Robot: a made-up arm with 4 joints.
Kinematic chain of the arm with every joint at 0, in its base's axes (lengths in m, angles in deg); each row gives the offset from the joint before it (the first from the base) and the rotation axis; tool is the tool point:
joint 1: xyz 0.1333 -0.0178 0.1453 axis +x
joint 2: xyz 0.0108 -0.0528 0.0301 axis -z
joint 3: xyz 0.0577 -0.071 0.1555 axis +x
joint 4: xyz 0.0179 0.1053 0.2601 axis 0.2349 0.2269 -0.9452
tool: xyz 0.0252 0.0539 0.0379
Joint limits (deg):
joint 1: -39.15..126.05
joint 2: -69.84..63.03
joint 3: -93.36..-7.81
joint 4: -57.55..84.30
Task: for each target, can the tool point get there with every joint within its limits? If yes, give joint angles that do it. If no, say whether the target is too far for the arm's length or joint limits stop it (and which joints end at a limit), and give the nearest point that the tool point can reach.
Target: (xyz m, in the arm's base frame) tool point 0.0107 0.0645 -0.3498
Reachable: no: joint limits stop it (at a limit: joint 1, joint 3) | nearest point 0.0746 0.1176 0.0413 | short by 0.400 m
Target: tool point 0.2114 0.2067 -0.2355
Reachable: no: joint limits stop it (at a limit: joint 1, joint 3) | nearest point 0.1789 0.1378 0.0374 | short by 0.283 m
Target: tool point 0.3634 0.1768 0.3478
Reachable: yes | joints -17.96 27.42 -51.80 13.48
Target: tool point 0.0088 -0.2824 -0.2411
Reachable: no: joint limits stop it (at a limit: joint 1, joint 2, joint 3, joint 4) | nearest point 0.0387 -0.3913 -0.0953 | short by 0.184 m
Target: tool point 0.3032 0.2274 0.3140
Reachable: yes | joints -17.82 8.52 -56.09 24.18
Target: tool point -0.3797 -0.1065 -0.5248
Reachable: no: too far | nearest point -0.0284 -0.3448 -0.0310 | short by 0.651 m
